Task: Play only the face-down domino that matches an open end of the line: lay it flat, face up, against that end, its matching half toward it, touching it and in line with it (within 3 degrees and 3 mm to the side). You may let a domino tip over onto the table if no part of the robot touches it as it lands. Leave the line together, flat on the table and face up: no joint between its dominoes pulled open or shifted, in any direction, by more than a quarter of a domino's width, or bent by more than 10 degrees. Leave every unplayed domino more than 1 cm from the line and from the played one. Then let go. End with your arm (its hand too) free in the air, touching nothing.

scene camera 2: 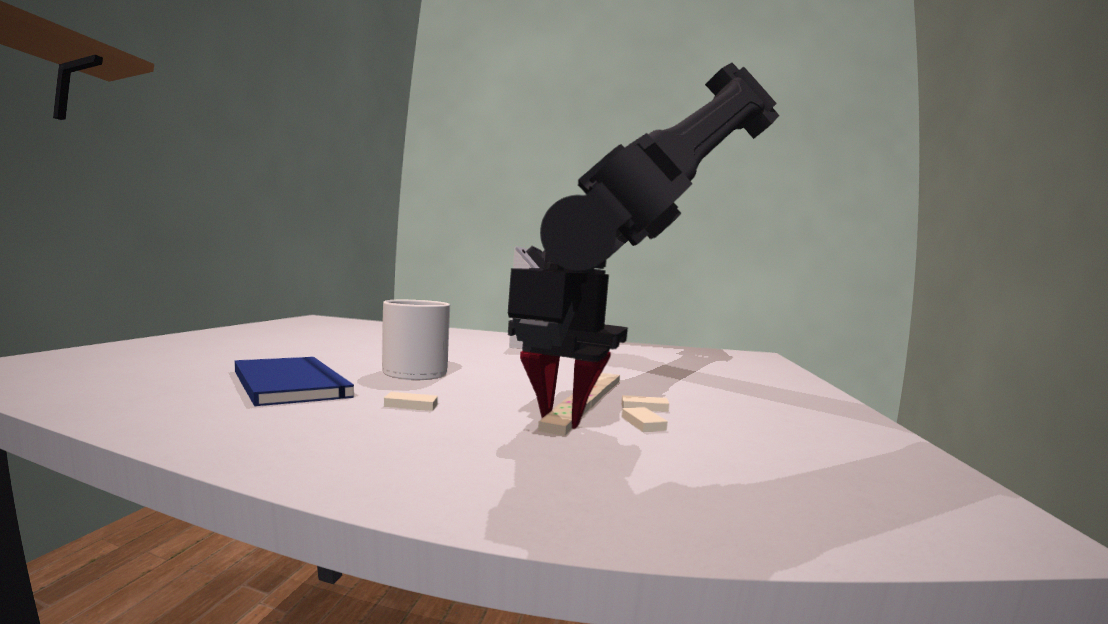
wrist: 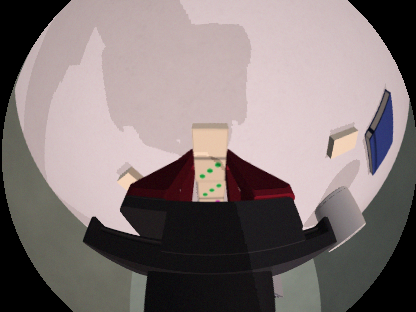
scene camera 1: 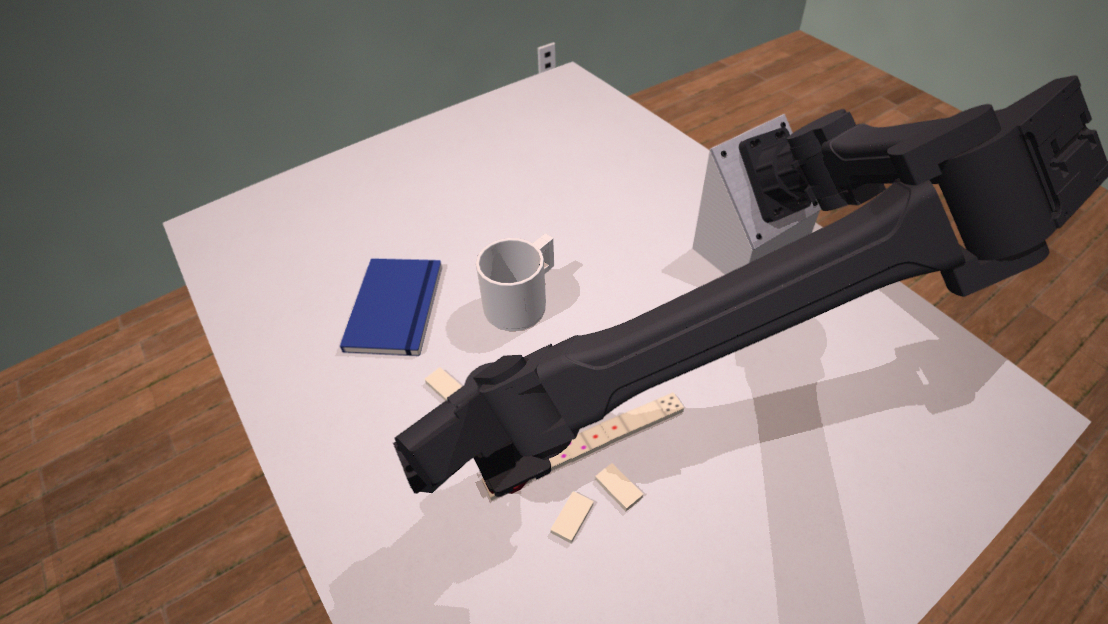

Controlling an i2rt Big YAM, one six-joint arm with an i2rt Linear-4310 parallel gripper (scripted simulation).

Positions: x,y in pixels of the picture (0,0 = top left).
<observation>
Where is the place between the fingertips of my gripper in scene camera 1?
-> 510,480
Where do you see a domino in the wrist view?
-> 210,140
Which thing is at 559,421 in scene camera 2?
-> A domino.
</observation>
